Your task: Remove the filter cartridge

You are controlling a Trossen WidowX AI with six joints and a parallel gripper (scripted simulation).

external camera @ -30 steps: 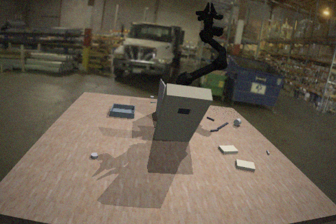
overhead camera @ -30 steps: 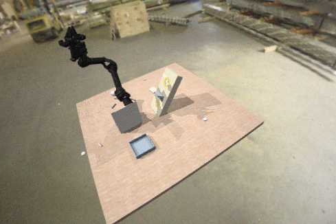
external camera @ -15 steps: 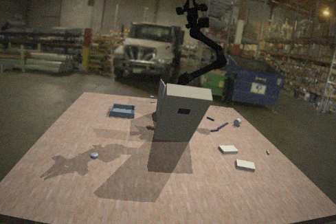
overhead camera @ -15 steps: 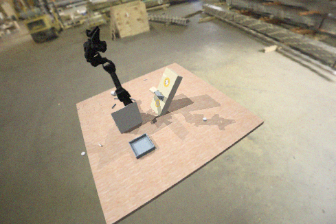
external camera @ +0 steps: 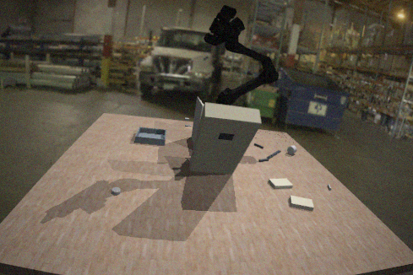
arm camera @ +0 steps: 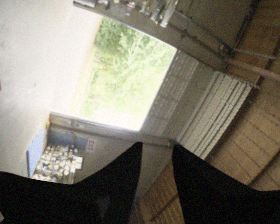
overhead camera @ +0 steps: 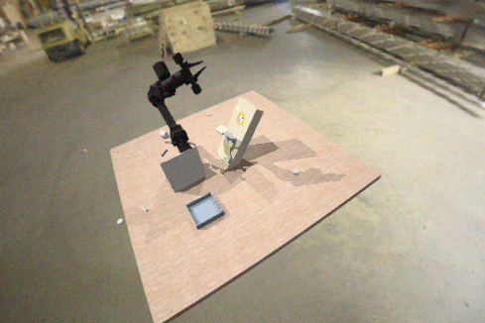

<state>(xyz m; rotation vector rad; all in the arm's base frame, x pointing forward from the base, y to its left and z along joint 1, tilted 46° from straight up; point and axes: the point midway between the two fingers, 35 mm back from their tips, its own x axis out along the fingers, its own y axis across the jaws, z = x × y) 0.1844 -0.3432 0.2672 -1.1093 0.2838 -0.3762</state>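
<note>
Now: the round filter cartridge 40 cm below my gripper tip, 18 cm ahead of it and 6 cm to the left of it. Also, from my gripper tip: beige service panel: 47 cm below, 13 cm ahead, 6 cm to the left; blue-grey tray: 62 cm below, 25 cm behind, 22 cm to the right.
</note>
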